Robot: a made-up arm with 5 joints. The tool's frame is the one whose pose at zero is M.
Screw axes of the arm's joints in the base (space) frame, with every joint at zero. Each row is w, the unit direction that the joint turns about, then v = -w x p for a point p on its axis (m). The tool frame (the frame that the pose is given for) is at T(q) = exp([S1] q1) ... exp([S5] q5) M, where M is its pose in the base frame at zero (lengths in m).
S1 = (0, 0, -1, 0, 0, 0)
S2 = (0, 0, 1, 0.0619, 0.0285, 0)
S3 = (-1, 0, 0, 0, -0.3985, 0.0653)
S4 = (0, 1, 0, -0.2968, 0, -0.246)
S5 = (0, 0, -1, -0.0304, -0.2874, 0)
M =
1 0 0 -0.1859
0 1 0 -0.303
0 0 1 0.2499
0 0 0 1
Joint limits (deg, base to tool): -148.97..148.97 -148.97..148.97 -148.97..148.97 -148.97..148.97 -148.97..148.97
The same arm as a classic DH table. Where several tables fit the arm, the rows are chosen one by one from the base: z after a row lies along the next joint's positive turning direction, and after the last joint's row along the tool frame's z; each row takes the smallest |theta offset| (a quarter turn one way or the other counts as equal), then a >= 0, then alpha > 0; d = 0 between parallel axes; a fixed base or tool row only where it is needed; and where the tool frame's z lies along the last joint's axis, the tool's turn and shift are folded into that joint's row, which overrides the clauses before.
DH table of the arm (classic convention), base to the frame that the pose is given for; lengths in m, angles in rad. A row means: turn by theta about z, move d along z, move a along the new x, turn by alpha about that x. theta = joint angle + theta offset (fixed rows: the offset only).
base (fixed): a 0  alpha 3.1416  d 0  theta0 0
joint 1: a -0.0681  alpha 3.1416  d 0  theta0 1.1393
joint 2: a -0.0034  alpha 1.5708  d 0.3985  theta0 -0.4315
joint 3: a 0.1017  alpha 1.5708  d 0.2175  theta0 -1.5708
joint 4: a 0.0414  alpha 1.5708  d -0.0349  theta0 1.5708
joint 5: a -0.3485  alpha 3.1416  d 0  theta0 1.2753
tool (fixed): a 0  alpha 0  d -0.0469  theta0 -1.8663
Joint limits (rad, base to tool): -2.6..2.6 -2.6..2.6 -2.6..2.6 -2.6..2.6 -2.6..2.6

